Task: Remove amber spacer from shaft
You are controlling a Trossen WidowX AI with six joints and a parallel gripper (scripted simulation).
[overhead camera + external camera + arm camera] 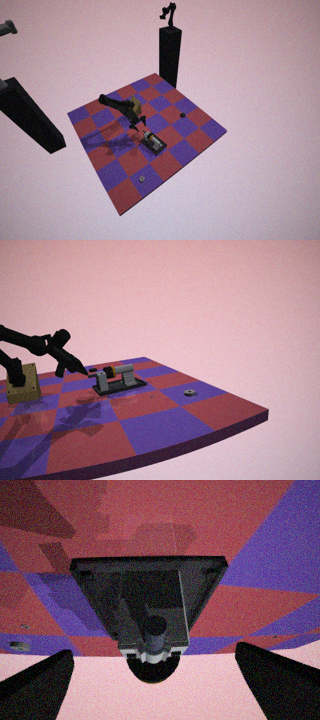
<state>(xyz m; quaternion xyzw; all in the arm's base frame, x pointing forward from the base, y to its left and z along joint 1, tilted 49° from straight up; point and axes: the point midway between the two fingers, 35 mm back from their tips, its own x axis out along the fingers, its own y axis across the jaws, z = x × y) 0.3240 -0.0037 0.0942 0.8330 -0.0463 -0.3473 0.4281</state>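
Right now my gripper tip is 9 cm short of the thin dark shaft, 2 cm to the right of it and 2 cm above it. From my gripper tip the other things lie so: grey ring 39 cm ahead, 24 cm to the right, 9 cm below; then amber spacer 12 cm ahead, 3 cm to the left, 2 cm below.
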